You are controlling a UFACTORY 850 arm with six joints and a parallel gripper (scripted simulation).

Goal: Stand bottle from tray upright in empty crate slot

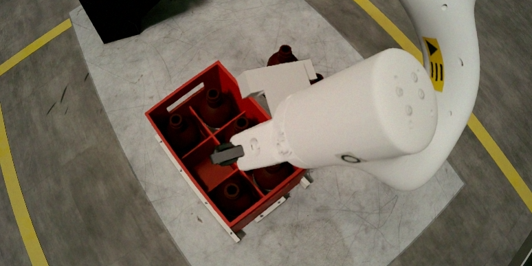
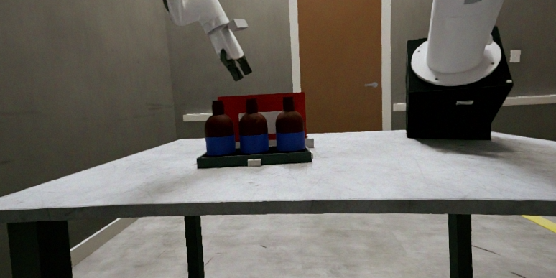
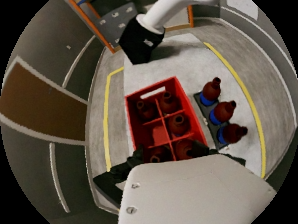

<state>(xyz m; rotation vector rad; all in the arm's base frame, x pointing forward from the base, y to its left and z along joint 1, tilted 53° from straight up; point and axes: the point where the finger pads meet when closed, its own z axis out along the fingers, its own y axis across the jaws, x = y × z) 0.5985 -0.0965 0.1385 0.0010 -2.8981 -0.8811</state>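
Now: the dark grey tray 110 mm behind my hand, 190 mm to the left of it and 240 mm below it. The rest, counted from my hand: crate: 60 mm behind, 30 mm to the right, 170 mm below.
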